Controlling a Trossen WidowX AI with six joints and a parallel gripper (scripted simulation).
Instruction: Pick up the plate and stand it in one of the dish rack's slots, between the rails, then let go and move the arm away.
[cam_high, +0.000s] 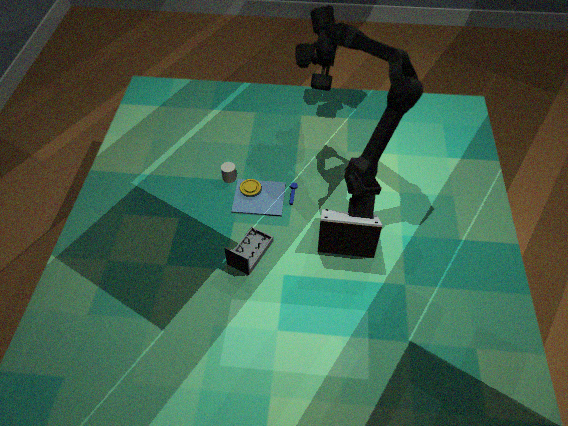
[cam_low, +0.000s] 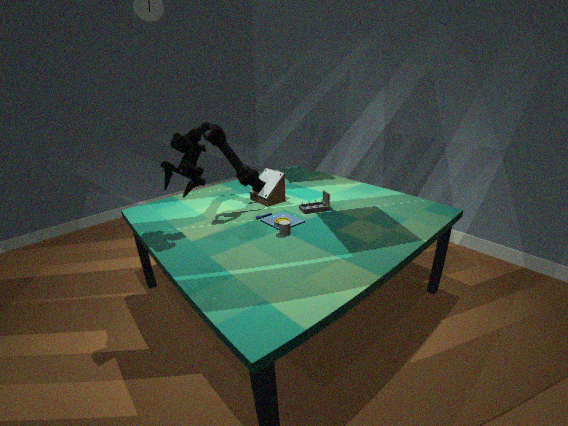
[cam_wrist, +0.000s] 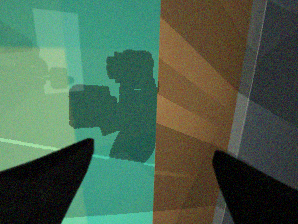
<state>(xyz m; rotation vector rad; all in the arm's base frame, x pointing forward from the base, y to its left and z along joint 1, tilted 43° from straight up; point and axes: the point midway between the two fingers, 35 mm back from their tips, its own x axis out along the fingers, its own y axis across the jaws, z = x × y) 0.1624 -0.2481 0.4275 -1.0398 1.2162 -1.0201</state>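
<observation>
Right now my gripper tip is 390 mm to the right of the yellow plate, 170 mm short of it and 170 mm above it. The rest, counted from my gripper tip: grey dish rack: 610 mm to the left, 160 mm below, 120 mm ahead; then beige cup: 350 mm to the left, 250 mm ahead, 160 mm below; then blue utensil: 380 mm to the left, 180 mm below, 40 mm ahead.
</observation>
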